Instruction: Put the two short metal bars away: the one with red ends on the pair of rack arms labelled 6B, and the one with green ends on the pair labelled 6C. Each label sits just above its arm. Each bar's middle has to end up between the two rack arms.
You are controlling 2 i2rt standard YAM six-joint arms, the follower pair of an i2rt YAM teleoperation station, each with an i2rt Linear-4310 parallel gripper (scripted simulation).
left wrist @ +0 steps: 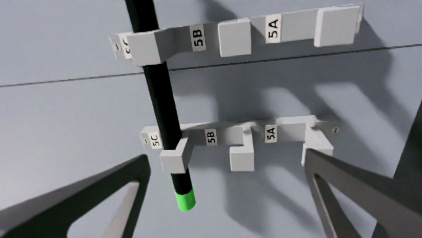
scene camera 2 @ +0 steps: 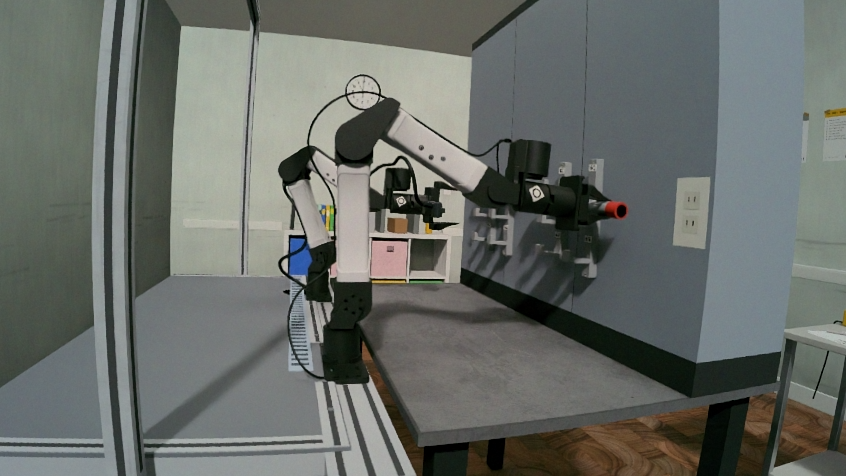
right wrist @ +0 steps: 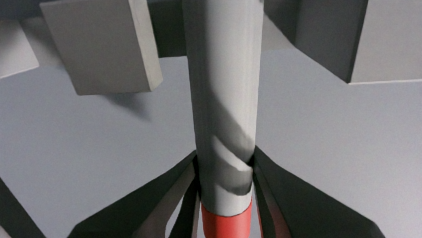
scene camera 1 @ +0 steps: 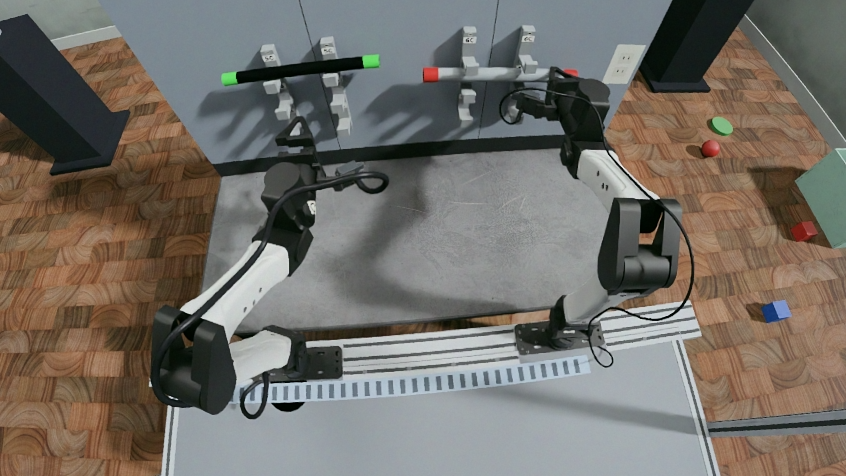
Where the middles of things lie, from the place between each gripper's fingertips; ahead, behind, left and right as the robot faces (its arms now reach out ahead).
My right hand is 12 cm to the right of the red-ended bar (scene camera 1: 454,74) and 1 cm below it. From my right hand the other things lie so: outlet plate (scene camera 2: 699,184) (18 cm to the right, 3 cm ahead); then rack strip (scene camera 1: 467,60) (19 cm to the left, 2 cm below); then green-ended bar (scene camera 1: 372,61) (53 cm to the left, 6 cm above, 1 cm ahead).
The green-ended bar lies 120 mm ahead of my left hand and 70 mm above it. The rest, counted from my left hand: red-ended bar (110 mm ahead, 410 mm to the right, 20 mm above); outlet plate (140 mm ahead, 720 mm to the right, 20 mm above); rack strip (110 mm ahead, 340 mm to the right, 10 mm below).
